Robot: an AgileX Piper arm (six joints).
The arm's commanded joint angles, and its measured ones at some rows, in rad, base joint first. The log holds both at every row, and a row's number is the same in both.
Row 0, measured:
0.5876 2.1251 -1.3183 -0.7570 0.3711 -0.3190
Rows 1 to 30, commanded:
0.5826 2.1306 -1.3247 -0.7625 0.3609 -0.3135
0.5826 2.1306 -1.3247 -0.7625 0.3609 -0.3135
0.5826 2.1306 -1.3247 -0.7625 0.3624 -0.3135
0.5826 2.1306 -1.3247 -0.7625 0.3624 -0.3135
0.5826 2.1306 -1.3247 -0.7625 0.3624 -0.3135
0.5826 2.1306 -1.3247 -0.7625 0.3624 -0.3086
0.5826 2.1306 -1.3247 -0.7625 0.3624 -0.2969
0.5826 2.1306 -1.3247 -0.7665 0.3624 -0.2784
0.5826 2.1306 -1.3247 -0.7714 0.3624 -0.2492
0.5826 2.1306 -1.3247 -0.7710 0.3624 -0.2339
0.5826 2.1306 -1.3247 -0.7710 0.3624 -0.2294
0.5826 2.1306 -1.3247 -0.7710 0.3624 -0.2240
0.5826 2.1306 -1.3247 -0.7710 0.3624 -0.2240
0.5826 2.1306 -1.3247 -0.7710 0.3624 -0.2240
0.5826 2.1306 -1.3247 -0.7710 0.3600 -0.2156
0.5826 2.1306 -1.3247 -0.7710 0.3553 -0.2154
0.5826 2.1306 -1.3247 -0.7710 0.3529 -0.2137
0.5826 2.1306 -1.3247 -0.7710 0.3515 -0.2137
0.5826 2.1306 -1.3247 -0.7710 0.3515 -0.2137
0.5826 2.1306 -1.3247 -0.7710 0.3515 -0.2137
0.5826 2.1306 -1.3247 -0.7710 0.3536 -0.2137
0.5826 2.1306 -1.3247 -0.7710 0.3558 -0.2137
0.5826 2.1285 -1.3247 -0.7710 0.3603 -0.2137
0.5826 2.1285 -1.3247 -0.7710 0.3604 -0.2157
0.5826 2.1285 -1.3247 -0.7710 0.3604 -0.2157
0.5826 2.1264 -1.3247 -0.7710 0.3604 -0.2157
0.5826 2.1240 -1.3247 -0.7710 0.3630 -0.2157
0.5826 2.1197 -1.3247 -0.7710 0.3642 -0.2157
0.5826 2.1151 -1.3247 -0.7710 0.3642 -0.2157
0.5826 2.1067 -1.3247 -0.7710 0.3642 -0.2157
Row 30, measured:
0.5876 2.1307 -1.3183 -0.7656 0.3662 -0.2216
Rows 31 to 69, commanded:
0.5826 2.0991 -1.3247 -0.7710 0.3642 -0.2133
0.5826 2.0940 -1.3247 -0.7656 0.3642 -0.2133
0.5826 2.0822 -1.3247 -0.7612 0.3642 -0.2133
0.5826 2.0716 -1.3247 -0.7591 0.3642 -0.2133
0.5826 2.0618 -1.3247 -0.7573 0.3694 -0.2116
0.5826 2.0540 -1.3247 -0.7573 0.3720 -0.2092
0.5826 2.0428 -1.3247 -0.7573 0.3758 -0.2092
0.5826 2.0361 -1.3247 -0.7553 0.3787 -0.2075
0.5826 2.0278 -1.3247 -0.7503 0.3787 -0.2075
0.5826 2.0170 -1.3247 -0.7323 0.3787 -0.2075
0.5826 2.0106 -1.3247 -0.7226 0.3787 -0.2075
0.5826 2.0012 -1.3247 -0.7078 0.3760 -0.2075
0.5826 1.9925 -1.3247 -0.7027 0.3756 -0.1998
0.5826 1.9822 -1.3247 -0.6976 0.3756 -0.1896
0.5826 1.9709 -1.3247 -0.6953 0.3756 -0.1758
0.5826 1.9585 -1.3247 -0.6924 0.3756 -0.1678
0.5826 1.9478 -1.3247 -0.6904 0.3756 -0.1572
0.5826 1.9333 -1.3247 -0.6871 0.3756 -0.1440
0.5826 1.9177 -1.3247 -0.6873 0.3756 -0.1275
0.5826 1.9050 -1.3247 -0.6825 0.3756 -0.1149
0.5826 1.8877 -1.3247 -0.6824 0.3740 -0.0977
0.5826 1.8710 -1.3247 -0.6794 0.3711 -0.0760
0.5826 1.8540 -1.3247 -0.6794 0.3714 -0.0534
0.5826 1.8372 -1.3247 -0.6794 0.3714 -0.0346
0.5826 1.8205 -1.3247 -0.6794 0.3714 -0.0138
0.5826 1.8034 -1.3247 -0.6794 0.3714 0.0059
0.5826 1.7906 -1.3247 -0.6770 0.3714 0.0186
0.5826 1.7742 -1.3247 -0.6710 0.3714 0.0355
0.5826 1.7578 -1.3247 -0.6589 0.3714 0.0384
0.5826 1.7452 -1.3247 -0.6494 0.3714 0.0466
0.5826 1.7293 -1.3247 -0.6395 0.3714 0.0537
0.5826 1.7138 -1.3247 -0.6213 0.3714 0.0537
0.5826 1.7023 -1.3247 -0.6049 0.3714 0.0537
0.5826 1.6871 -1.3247 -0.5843 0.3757 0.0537
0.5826 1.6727 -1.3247 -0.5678 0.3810 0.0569
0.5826 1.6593 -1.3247 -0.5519 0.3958 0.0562
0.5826 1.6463 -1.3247 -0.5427 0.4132 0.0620
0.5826 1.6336 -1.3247 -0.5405 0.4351 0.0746
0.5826 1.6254 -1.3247 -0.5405 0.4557 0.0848
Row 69, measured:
0.5854 1.6725 -1.3183 -0.5686 0.3957 0.0508
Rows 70 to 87, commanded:
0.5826 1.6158 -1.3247 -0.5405 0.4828 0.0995
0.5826 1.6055 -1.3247 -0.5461 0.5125 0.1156
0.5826 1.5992 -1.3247 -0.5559 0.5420 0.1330
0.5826 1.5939 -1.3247 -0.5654 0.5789 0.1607
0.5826 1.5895 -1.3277 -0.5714 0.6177 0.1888
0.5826 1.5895 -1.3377 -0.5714 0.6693 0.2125
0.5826 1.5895 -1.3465 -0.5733 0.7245 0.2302
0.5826 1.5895 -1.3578 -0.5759 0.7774 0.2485
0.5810 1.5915 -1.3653 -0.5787 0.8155 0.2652
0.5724 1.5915 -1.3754 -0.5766 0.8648 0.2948
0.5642 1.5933 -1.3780 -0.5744 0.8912 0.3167
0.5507 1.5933 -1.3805 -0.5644 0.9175 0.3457
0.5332 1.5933 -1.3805 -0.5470 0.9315 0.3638
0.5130 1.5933 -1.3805 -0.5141 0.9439 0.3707
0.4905 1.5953 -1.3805 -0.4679 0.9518 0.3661
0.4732 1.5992 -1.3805 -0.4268 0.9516 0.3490
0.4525 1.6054 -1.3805 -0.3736 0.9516 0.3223
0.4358 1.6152 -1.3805 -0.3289 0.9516 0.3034
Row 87, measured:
0.5029 1.6000 -1.3702 -0.4822 0.9345 0.3438
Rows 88 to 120, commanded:
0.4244 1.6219 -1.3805 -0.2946 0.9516 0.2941
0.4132 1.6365 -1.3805 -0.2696 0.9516 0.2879
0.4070 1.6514 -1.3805 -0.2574 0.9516 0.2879
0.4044 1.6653 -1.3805 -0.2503 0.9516 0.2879
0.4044 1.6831 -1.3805 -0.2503 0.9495 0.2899
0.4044 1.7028 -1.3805 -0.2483 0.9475 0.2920
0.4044 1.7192 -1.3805 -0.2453 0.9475 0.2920
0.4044 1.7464 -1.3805 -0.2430 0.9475 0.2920
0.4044 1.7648 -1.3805 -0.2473 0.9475 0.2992
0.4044 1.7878 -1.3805 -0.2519 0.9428 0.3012
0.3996 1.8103 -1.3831 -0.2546 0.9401 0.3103
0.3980 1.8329 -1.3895 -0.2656 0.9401 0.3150
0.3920 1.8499 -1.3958 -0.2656 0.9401 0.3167
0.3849 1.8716 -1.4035 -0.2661 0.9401 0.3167
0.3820 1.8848 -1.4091 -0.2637 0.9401 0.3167
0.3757 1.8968 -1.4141 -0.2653 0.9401 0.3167
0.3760 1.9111 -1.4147 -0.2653 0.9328 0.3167
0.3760 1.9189 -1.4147 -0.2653 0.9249 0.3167
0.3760 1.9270 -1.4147 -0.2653 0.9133 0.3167
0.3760 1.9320 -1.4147 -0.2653 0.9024 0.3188
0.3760 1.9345 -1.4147 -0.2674 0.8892 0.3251
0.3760 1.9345 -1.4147 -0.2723 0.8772 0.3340
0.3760 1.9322 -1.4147 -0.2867 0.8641 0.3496
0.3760 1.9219 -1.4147 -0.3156 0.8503 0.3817
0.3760 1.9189 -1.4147 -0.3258 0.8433 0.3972
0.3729 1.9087 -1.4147 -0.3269 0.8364 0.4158
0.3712 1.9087 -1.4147 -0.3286 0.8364 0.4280
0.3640 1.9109 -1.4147 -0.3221 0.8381 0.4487
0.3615 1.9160 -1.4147 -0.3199 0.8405 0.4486
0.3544 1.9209 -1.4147 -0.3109 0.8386 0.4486
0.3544 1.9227 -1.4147 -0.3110 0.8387 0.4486
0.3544 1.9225 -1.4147 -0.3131 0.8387 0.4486
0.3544 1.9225 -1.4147 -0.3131 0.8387 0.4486
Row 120, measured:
0.3630 1.9212 -1.4089 -0.3054 0.8451 0.4395
